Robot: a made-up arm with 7 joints. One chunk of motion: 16 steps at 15 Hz.
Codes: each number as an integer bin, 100 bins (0 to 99) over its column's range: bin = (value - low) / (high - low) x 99, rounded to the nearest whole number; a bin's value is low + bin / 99 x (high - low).
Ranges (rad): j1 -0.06..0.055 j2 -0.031..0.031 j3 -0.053..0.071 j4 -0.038..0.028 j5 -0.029..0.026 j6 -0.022..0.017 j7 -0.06..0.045
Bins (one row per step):
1: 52 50 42 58 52 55 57
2: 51 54 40 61 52 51 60
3: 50 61 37 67 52 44 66
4: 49 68 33 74 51 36 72
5: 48 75 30 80 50 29 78
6: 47 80 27 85 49 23 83
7: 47 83 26 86 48 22 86
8: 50 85 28 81 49 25 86
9: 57 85 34 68 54 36 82
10: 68 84 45 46 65 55 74
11: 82 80 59 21 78 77 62
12: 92 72 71 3 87 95 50
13: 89 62 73 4 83 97 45
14: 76 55 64 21 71 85 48
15: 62 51 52 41 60 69 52
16: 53 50 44 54 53 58 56
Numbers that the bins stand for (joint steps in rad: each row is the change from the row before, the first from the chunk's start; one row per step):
1: 0.00040 0.00031 -0.00039 0.00067 -0.00011 -0.00033 0.00045
2: -0.00076 0.00282 -0.00290 0.00267 -0.00011 -0.00191 0.00364
3: -0.00192 0.00720 -0.00666 0.00667 -0.00011 -0.00467 0.01000
4: -0.00308 0.01159 -0.01167 0.01133 -0.00067 -0.00782 0.01636
5: -0.00424 0.01597 -0.01542 0.01533 -0.00122 -0.01058 0.02273
6: -0.00540 0.01910 -0.01918 0.01867 -0.00178 -0.01294 0.02803
7: -0.00540 0.02098 -0.02043 0.01933 -0.00233 -0.01333 0.03121
8: -0.00192 0.02223 -0.01793 0.01600 -0.00178 -0.01215 0.03121
9: 0.00621 0.02223 -0.01041 0.00733 0.00100 -0.00782 0.02697
10: 0.01899 0.02161 0.00336 -0.00733 0.00711 -0.00033 0.01848
11: 0.03525 0.01910 0.02090 -0.02400 0.01433 0.00833 0.00576
12: 0.04687 0.01409 0.03593 -0.03600 0.01933 0.01542 -0.00697
13: 0.04338 0.00783 0.03843 -0.03533 0.01711 0.01621 -0.01227
14: 0.02828 0.00344 0.02716 -0.02400 0.01044 0.01148 -0.00909
15: 0.01202 0.00094 0.01213 -0.01067 0.00433 0.00518 -0.00485
16: 0.00157 0.00031 0.00211 -0.00200 0.00044 0.00085 -0.00061

